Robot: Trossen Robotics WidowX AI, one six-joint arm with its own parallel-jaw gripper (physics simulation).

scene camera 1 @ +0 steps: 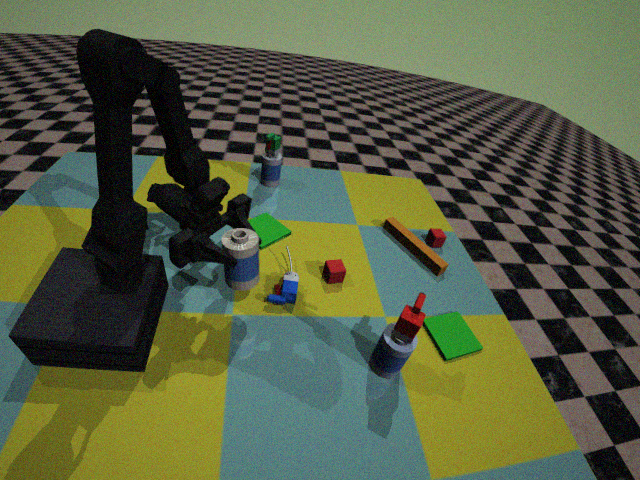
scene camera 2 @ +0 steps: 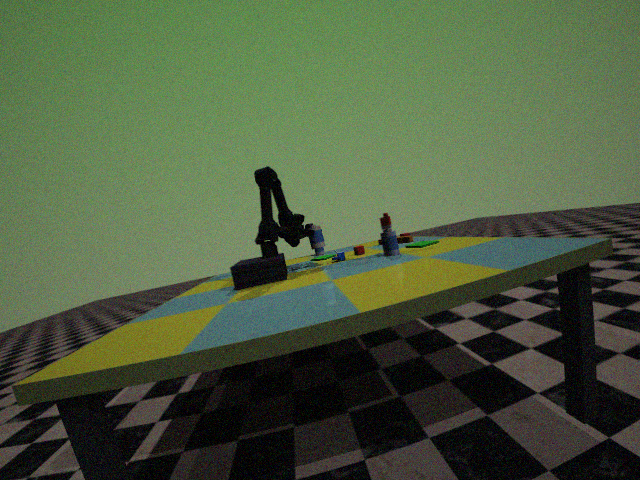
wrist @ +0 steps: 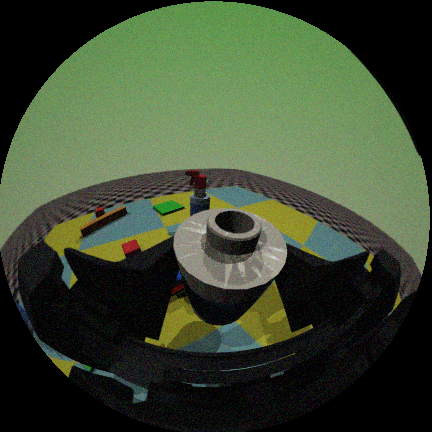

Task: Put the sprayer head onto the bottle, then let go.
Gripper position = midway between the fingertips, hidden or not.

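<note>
I'm carrying a blue bottle in my gripper (scene camera 1: 249,252), and the bottle is clear of everything else. You'd find the gripper at (wrist: 225,240) too.
</note>
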